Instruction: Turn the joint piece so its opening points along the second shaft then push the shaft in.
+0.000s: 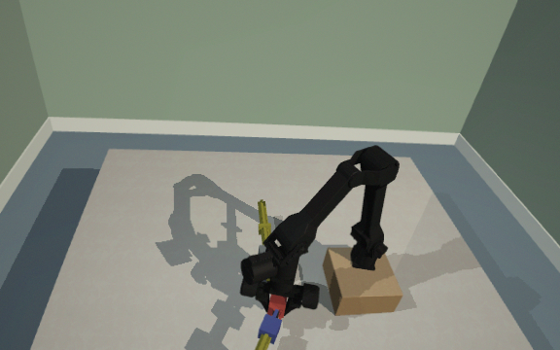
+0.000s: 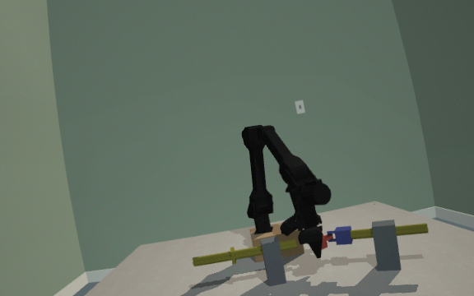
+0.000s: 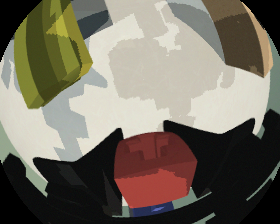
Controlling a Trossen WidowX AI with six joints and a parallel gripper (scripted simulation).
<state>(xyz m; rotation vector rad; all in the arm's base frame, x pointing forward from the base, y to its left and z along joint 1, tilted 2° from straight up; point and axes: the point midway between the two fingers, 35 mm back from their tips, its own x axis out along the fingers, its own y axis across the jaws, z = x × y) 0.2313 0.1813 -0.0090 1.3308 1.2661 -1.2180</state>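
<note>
My gripper tip is 10 mm to the right of the red square joint piece and 40 mm below it.
</note>
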